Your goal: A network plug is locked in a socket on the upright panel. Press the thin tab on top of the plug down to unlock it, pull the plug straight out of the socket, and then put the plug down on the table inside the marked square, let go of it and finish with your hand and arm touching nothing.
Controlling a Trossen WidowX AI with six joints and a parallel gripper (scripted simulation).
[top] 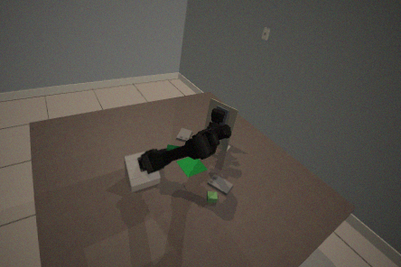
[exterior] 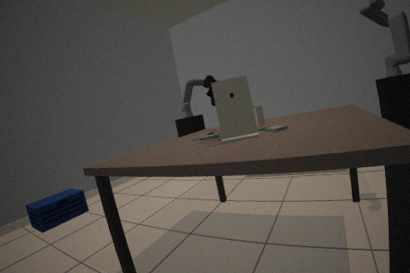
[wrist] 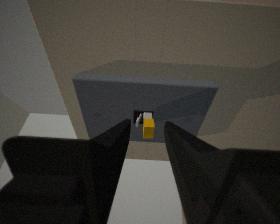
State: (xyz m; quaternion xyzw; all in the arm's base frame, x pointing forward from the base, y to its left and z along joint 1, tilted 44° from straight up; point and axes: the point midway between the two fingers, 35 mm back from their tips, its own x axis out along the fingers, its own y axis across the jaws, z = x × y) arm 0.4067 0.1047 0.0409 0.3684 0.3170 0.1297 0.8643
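My gripper tip is 1 cm short of the network plug. From my gripper tip the other things lie so: green marked square: 20 cm below, 19 cm behind, 9 cm to the right; grey panel: 7 cm below, 2 cm ahead, 1 cm to the left; green cube: 30 cm to the right, 21 cm behind, 19 cm below.
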